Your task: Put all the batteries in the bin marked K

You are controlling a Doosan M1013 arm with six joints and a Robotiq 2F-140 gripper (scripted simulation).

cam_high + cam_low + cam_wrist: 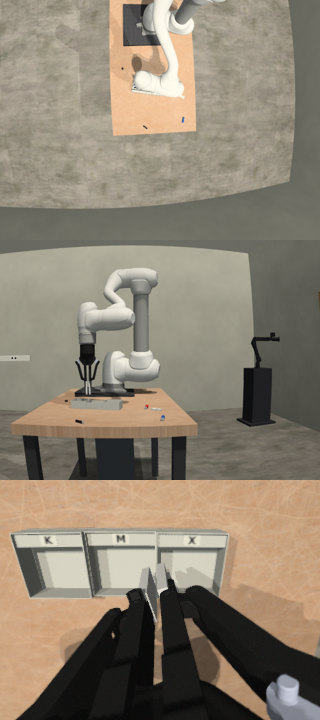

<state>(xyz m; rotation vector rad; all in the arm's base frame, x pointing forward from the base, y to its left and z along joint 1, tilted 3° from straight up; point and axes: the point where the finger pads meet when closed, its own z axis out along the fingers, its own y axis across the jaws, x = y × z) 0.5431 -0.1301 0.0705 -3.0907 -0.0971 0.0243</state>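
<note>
Right now my hand is 10 mm short of the grey bin row, 40 mm to the right of it and 80 mm above it. Round my hand: red battery (50 mm ahead, 290 mm to the left, 100 mm below); black battery (330 mm ahead, 10 mm to the right, 100 mm below); small black round thing (180 mm behind, 150 mm to the right, 100 mm below).
</note>
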